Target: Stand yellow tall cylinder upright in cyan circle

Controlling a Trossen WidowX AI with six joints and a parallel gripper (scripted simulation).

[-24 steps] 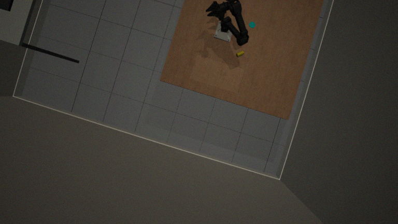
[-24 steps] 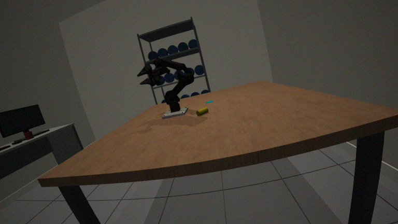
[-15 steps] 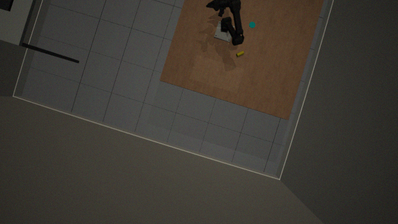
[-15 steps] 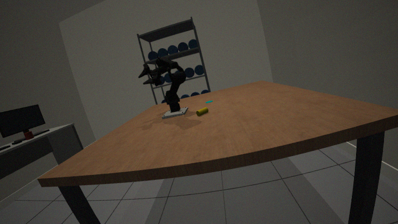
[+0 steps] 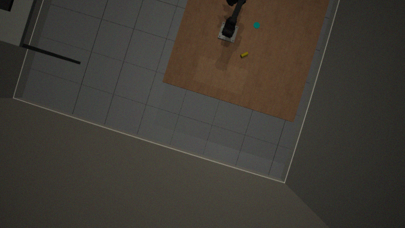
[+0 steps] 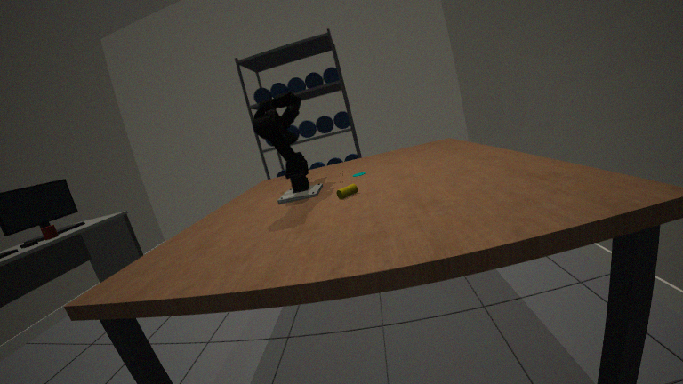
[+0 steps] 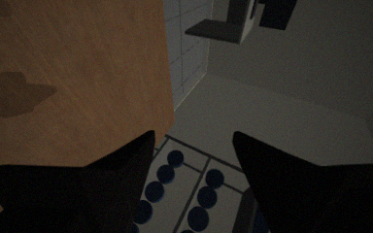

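Now: the yellow tall cylinder 280 mm ahead of my gripper tip, 410 mm to the right of it and 240 mm below it. The rest, counted from my gripper tip: cyan circle 360 mm ahead, 100 mm to the right, 260 mm below.
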